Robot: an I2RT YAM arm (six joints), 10 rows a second.
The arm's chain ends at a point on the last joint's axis. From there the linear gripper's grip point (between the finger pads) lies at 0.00 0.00 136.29 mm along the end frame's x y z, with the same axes.
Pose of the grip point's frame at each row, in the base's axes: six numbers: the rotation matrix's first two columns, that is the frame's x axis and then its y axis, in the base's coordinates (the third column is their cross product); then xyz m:
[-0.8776 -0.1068 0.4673 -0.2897 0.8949 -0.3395 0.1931 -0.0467 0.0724]
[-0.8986 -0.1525 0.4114 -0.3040 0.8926 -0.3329 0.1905 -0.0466 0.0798]
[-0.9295 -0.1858 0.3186 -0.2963 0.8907 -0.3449 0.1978 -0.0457 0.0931]
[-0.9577 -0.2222 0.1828 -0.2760 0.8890 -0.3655 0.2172 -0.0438 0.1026]
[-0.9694 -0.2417 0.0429 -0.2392 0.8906 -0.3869 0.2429 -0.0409 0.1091]
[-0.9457 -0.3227 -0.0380 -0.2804 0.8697 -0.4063 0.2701 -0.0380 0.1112]
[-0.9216 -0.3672 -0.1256 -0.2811 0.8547 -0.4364 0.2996 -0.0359 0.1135]
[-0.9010 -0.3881 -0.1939 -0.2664 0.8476 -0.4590 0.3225 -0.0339 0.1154]
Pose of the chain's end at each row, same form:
[-0.8776 -0.1068 0.4673 -0.2897 0.8949 -0.3395 0.2452 0.0124 0.1837]
[-0.8986 -0.1525 0.4114 -0.3040 0.8926 -0.3329 0.2336 0.0112 0.1954]
[-0.9295 -0.1858 0.3186 -0.2963 0.8907 -0.3449 0.2277 0.0109 0.2134]
[-0.9577 -0.2222 0.1828 -0.2760 0.8890 -0.3655 0.2283 0.0108 0.2270]
[-0.9694 -0.2417 0.0429 -0.2392 0.8906 -0.3869 0.2354 0.0116 0.2346]
[-0.9457 -0.3227 -0.0380 -0.2804 0.8697 -0.4063 0.2477 0.0129 0.2356]
[-0.9216 -0.3672 -0.1256 -0.2811 0.8547 -0.4364 0.2631 0.0141 0.2349]
[-0.9010 -0.3881 -0.1939 -0.2664 0.8476 -0.4590 0.2758 0.0154 0.2336]

